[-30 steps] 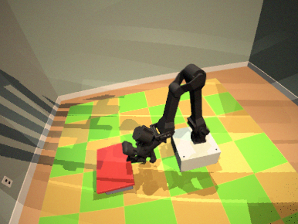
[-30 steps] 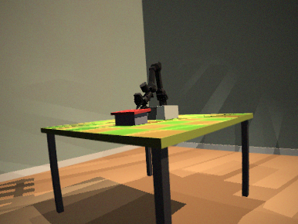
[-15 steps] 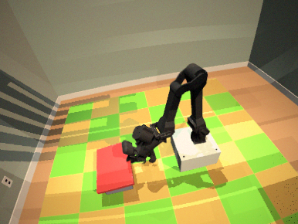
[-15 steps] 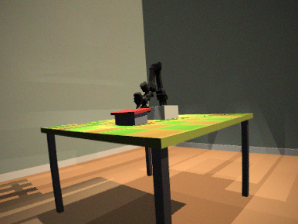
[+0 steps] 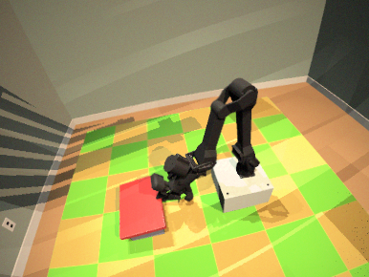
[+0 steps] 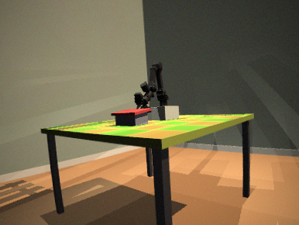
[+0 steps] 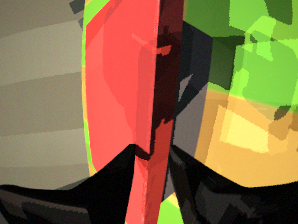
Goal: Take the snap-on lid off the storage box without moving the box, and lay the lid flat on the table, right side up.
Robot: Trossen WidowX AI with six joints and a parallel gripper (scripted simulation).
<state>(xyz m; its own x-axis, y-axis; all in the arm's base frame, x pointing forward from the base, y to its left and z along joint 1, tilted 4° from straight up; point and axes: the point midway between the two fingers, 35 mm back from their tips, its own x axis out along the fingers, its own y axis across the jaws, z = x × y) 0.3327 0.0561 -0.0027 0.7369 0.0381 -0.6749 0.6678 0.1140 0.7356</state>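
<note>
The red lid is 80 mm ahead of my gripper tip and 10 mm to the left of it. Also, from my gripper tip: grey storage box: 80 mm ahead, 50 mm below, 10 mm to the left.
</note>
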